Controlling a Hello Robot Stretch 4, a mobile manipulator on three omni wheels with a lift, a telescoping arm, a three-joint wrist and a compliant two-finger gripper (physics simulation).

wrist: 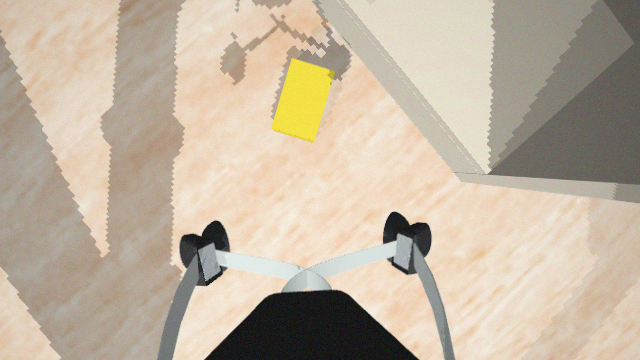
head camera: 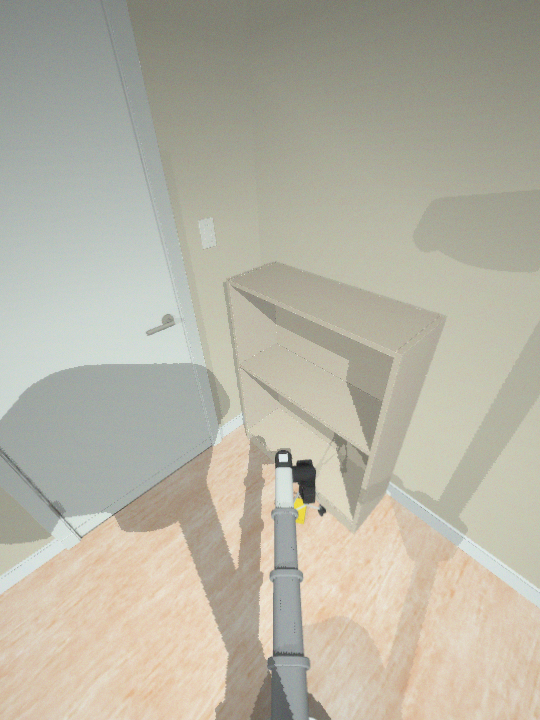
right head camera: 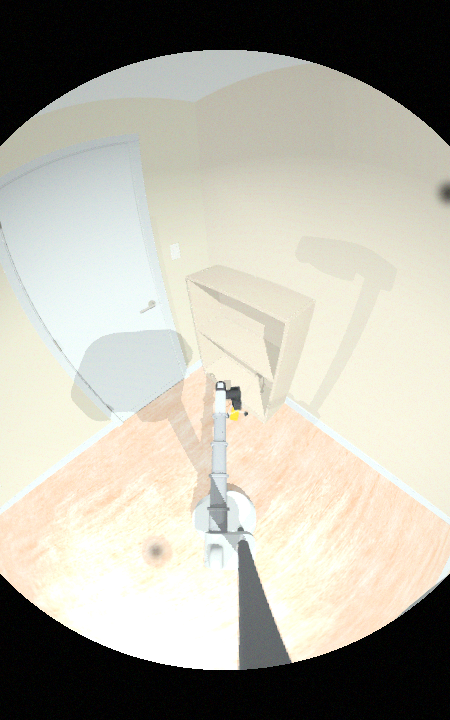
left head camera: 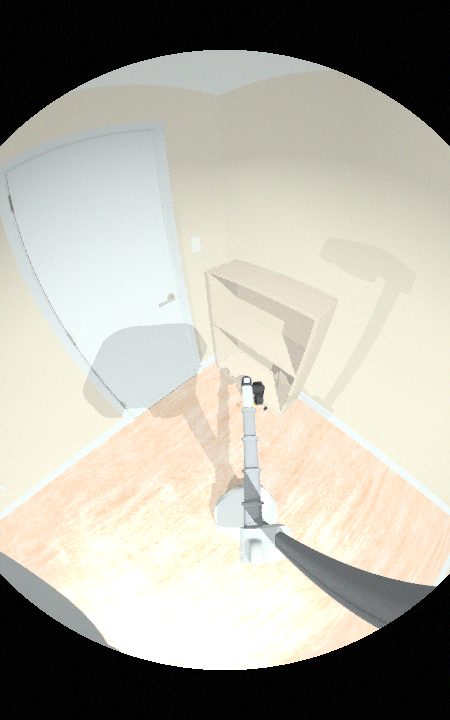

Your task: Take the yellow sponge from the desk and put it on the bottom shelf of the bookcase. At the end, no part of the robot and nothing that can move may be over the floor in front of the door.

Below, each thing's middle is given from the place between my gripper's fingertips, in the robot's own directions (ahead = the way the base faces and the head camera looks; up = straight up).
Scene:
The yellow sponge (wrist: pixel 304 95) is 14 cm ahead of my hand, 1 cm to the left of it and 24 cm below it.

